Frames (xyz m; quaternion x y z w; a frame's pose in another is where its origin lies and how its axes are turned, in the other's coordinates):
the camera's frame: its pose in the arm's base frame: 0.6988 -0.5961 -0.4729 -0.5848 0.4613 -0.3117 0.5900
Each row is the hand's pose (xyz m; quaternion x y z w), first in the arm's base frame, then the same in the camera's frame.
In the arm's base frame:
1: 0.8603 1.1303 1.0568 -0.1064 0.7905 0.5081 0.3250
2: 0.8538 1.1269 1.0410 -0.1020 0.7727 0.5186 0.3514
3: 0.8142 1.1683 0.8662 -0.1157 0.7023 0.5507 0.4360
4: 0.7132 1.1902 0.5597 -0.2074 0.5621 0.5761 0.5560
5: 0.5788 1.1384 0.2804 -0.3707 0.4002 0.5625 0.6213
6: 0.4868 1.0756 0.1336 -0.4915 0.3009 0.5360 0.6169
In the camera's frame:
1: -1.7800 -1.3130 0.6741 -0.3535 -0.0138 0.8143 0.4602
2: -1.7765 -1.2968 0.6685 -0.3348 -0.0413 0.8204 0.4618
3: -1.7977 -1.1141 0.6683 -0.2862 -0.1449 0.8181 0.4772
4: -1.8009 -0.7945 0.6189 -0.2382 -0.3264 0.7462 0.5290
5: -1.7547 -0.5046 0.5065 -0.2396 -0.4950 0.5886 0.5926
6: -1.7063 -0.3530 0.4137 -0.2703 -0.5737 0.4578 0.6231

